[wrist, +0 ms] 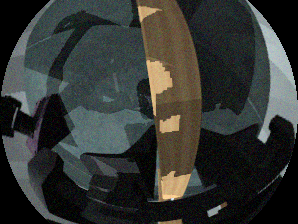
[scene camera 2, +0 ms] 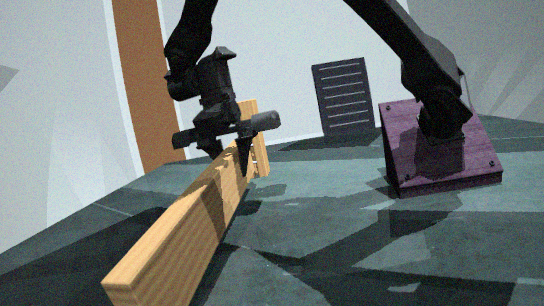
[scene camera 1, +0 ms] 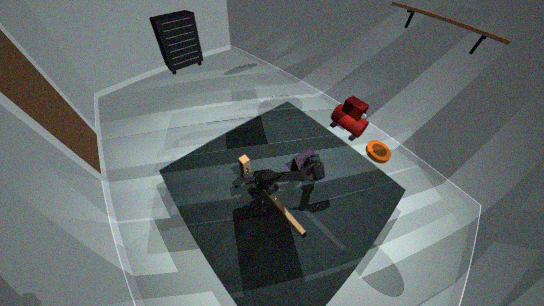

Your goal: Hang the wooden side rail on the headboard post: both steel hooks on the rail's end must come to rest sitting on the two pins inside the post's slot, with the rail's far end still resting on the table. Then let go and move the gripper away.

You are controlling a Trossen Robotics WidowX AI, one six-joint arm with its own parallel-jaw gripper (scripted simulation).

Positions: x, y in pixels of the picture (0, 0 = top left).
Scene:
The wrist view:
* my gripper: 167, 126
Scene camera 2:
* my gripper: 236, 177
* wooden side rail: 174, 253
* headboard post: 258, 150

